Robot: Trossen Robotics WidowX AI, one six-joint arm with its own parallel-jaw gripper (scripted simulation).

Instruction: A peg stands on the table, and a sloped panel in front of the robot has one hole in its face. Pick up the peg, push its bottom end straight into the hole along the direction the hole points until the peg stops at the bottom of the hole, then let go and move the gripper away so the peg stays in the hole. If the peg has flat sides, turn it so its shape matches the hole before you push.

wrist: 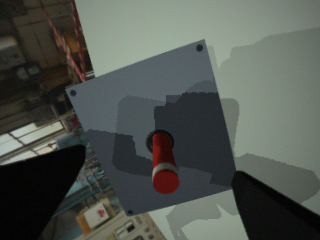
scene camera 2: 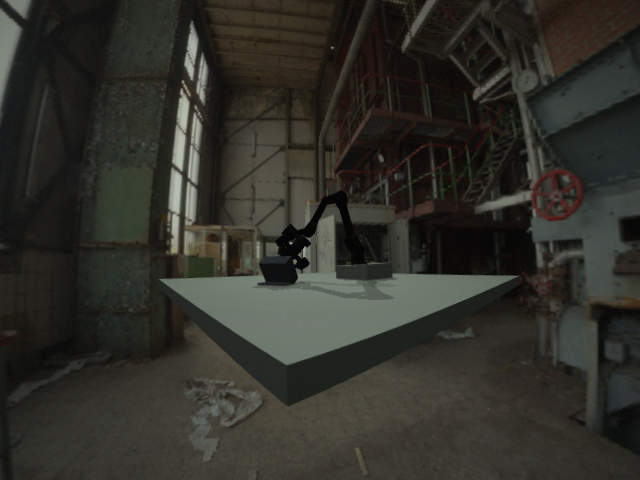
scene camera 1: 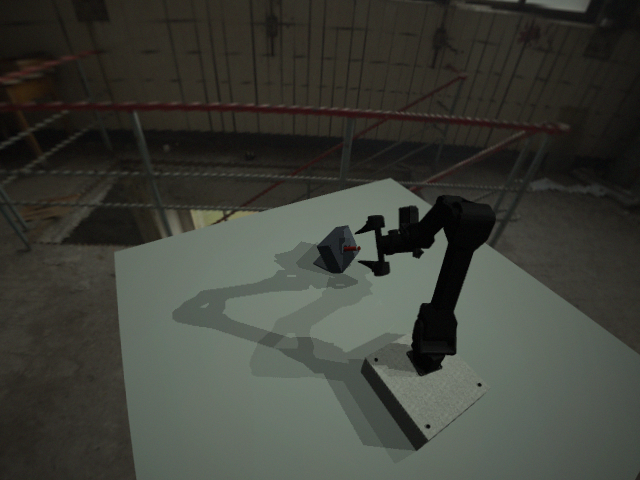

Path:
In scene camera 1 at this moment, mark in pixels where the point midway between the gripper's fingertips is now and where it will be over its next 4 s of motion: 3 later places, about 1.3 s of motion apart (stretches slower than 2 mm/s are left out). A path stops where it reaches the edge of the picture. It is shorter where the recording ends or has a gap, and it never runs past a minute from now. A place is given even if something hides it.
My gripper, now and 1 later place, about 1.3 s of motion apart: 356,247; 374,246

